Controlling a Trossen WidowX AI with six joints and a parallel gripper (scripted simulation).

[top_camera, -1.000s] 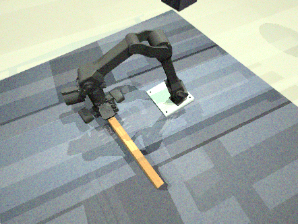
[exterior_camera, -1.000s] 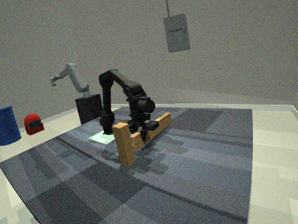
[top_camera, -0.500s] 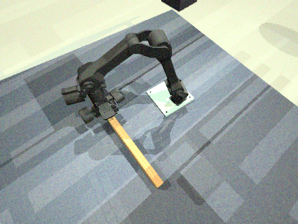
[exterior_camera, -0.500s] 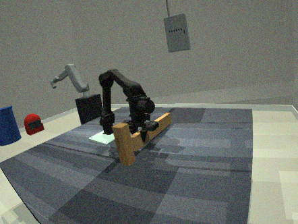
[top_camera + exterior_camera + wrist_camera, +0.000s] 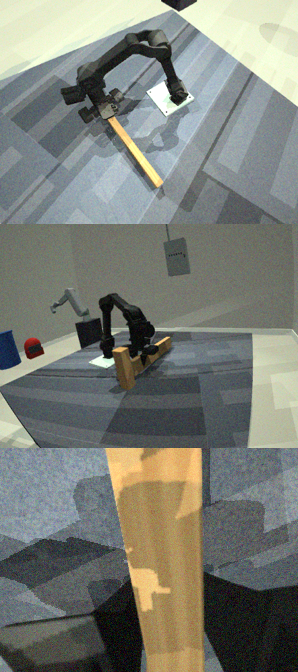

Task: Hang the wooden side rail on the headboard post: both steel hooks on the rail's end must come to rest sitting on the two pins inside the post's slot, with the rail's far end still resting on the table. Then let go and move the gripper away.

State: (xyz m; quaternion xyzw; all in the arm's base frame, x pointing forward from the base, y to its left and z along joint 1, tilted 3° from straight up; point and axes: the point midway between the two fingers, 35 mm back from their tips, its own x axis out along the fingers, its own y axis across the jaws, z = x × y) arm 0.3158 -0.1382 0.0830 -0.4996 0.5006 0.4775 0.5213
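The headboard post is 12 cm to the right of my gripper tip, 4 cm above it and 1 cm behind it.
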